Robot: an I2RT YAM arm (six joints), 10 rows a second.
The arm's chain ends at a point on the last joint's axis. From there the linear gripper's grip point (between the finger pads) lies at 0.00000 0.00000 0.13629 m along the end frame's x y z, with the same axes.
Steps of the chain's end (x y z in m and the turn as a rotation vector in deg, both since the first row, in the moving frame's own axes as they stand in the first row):
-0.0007 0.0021 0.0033 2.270 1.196 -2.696
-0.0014 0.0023 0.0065 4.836 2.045 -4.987
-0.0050 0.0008 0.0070 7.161 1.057 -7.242
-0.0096 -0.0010 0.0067 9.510 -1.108 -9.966
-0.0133 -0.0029 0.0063 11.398 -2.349 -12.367
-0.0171 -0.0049 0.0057 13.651 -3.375 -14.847
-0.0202 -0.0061 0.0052 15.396 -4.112 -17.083
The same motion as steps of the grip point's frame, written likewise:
0.0020 -0.0034 0.0032 2.270 1.196 -2.696
0.0030 -0.0094 0.0059 4.836 2.045 -4.987
-0.0036 -0.0163 0.0059 7.161 1.057 -7.242
-0.0142 -0.0232 0.0048 9.510 -1.108 -9.966
-0.0217 -0.0290 0.0035 11.398 -2.349 -12.367
-0.0291 -0.0357 0.0016 13.651 -3.375 -14.847
-0.0351 -0.0403 0.0000 15.396 -4.112 -17.083

